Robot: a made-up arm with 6 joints.
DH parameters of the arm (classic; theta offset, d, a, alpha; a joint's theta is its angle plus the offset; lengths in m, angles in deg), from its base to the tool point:
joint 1: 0 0.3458 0 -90
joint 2: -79.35 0 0.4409 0
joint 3: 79.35 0 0.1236 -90
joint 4: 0 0.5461 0 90
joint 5: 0 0 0.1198 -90
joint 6: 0 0.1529 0 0
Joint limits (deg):
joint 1: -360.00..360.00
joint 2: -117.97..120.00
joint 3: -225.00..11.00
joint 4: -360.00..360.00
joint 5: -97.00..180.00
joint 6: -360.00..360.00
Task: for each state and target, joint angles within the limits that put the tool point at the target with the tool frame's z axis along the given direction. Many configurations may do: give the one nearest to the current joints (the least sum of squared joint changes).
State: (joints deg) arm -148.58 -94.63 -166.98 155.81 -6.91 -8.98
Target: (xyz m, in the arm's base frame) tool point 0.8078 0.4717 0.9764 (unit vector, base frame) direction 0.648 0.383 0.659
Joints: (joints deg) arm -154.89 -67.54 -166.40 141.96 -6.69 -8.98
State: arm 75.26 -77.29 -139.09 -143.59 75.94 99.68
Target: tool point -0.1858 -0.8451 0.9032 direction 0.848 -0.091 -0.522
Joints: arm 64.74 -72.29 -145.46 -96.97 125.73 99.68
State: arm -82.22 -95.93 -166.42 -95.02 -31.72 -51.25
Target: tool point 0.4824 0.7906 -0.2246 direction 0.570 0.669 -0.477
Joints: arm -112.07 -117.85 -187.88 -109.84 -17.12 -51.25
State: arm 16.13 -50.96 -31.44 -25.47 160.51 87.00
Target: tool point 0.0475 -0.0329 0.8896 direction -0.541 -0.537 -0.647
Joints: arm 41.76 -56.42 -68.94 -24.80 174.49 87.00
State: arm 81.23 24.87 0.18 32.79 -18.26 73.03
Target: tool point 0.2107 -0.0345 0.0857 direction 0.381 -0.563 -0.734
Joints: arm 41.07 36.98 4.49 57.85 -52.81 73.03
